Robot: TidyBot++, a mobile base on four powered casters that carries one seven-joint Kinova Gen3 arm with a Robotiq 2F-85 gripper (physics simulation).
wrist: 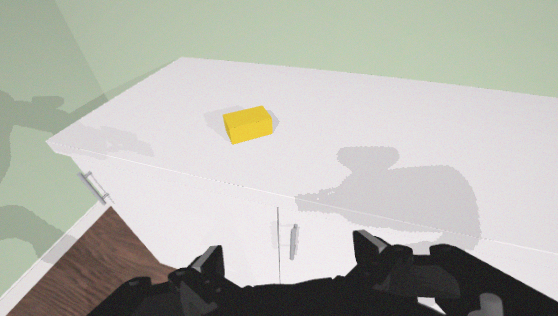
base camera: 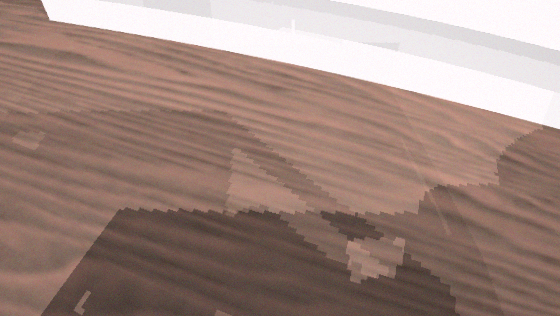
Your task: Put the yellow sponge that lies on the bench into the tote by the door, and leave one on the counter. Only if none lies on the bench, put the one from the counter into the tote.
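Frame: origin at the arm's base, x ahead, y left, z up, level; millimetres.
Seen in the pictures: gripper, fingertip midpoint: (wrist: 288,253).
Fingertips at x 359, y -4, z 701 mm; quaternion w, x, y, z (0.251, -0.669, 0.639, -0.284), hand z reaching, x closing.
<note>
Offsets run from my fingertips to a thing's top centre. "spot": to the spot under its first point. Level surfaces: height alone.
A yellow sponge @[394 mm ahead, 61 mm left, 142 mm down] (wrist: 248,125), a small block, lies on the white top of a cabinet-like counter @[187 mm down] (wrist: 425,117) in the wrist view, toward its left end. My gripper (wrist: 288,253) is open, with its two fingertips wide apart at the bottom of the wrist view and no object between them. It is apart from the sponge, which shows above and beyond the fingertips. The tote, the door and a separate bench do not show in either view.
Cabinet doors with metal handles (wrist: 294,242) (wrist: 94,187) are below the counter top's front edge. A green wall (wrist: 350,35) stands behind. Brown wooden floor @[1097 mm down] (wrist: 95,250) (base camera: 300,125) shows at the lower left and before the base. A white cabinet front @[spot: 301 mm ahead, 54 mm left, 1070 mm down] (base camera: 250,42) crosses the base view's top.
</note>
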